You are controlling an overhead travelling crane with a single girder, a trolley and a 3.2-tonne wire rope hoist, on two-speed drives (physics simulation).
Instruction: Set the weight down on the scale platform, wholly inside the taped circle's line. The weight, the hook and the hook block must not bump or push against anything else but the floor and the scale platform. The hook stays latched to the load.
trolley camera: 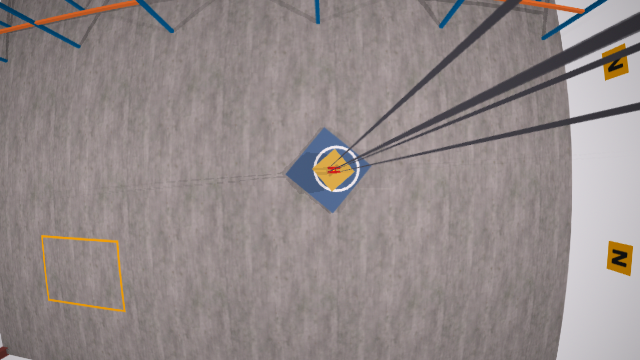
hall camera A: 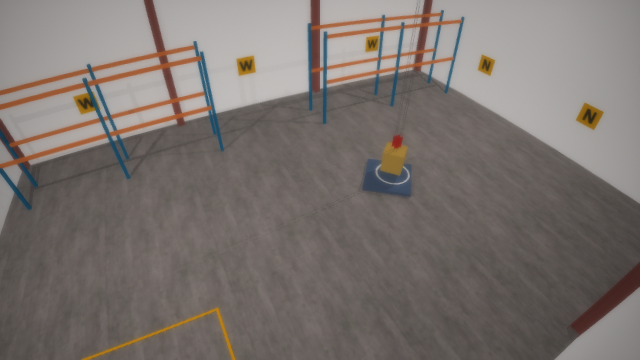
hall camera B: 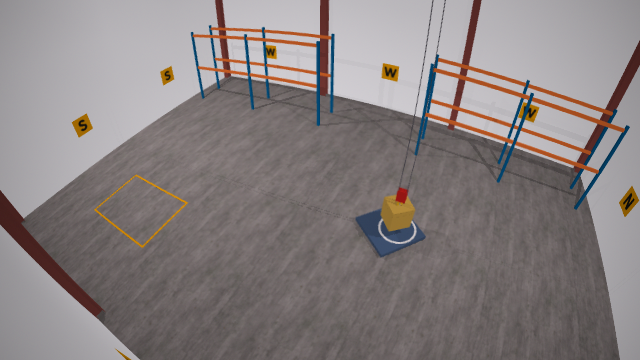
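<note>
The yellow weight (hall camera A: 392,162) (hall camera B: 398,217) (trolley camera: 332,182) hangs upright a little above the blue scale platform (hall camera A: 371,185) (hall camera B: 381,248) (trolley camera: 324,137). Its shadow falls on the platform, left of it in the trolley view. The white taped circle (hall camera A: 393,183) (hall camera B: 398,243) (trolley camera: 352,185) shows around and below it. In the trolley view the weight's left corner overlaps the circle's left line, and its lower corner lies close to the line. My gripper, the hook under the red hook block (hall camera A: 397,141) (hall camera B: 402,195) (trolley camera: 333,170), is latched to the weight; the hook itself is too small to make out.
Two blue and orange racks stand along the W wall: one at the left (hall camera A: 212,100) (hall camera B: 318,85), one at the right (hall camera A: 325,100) (hall camera B: 506,161). Both stand apart from the weight. A yellow outlined rectangle (hall camera A: 150,334) (hall camera B: 118,228) (trolley camera: 121,276) is marked on the floor.
</note>
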